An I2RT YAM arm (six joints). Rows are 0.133 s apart.
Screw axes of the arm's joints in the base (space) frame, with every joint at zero. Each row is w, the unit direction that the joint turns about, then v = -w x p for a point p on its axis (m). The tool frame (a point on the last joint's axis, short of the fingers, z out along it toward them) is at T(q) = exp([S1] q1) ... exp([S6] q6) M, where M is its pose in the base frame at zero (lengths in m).
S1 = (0, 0, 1, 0, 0, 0)
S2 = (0, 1, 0, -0.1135, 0, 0.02)
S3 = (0, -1, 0, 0.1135, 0, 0.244)
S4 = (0, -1, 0, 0.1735, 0, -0.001)
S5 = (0, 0, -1, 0, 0.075, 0)
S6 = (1, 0, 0, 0, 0.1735, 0)
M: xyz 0.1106 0 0.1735 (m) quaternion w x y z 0.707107 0 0.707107 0
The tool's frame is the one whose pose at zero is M.
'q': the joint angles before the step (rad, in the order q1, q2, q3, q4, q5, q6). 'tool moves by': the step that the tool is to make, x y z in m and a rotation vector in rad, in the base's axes. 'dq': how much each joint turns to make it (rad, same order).
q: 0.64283 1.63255 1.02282 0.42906 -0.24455 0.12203
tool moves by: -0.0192 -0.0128 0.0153 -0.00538 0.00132 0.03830
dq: -0.00002 -0.10639 -0.04021 -0.07328 -0.03703 -0.01085
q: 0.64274 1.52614 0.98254 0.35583 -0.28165 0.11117
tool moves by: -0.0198 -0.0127 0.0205 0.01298 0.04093 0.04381
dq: 0.00004 -0.11062 -0.00786 -0.11961 -0.04974 0.02698
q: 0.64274 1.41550 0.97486 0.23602 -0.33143 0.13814
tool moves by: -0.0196 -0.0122 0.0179 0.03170 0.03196 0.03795
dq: 0.00161 -0.10110 -0.01070 -0.08351 -0.04452 0.03877
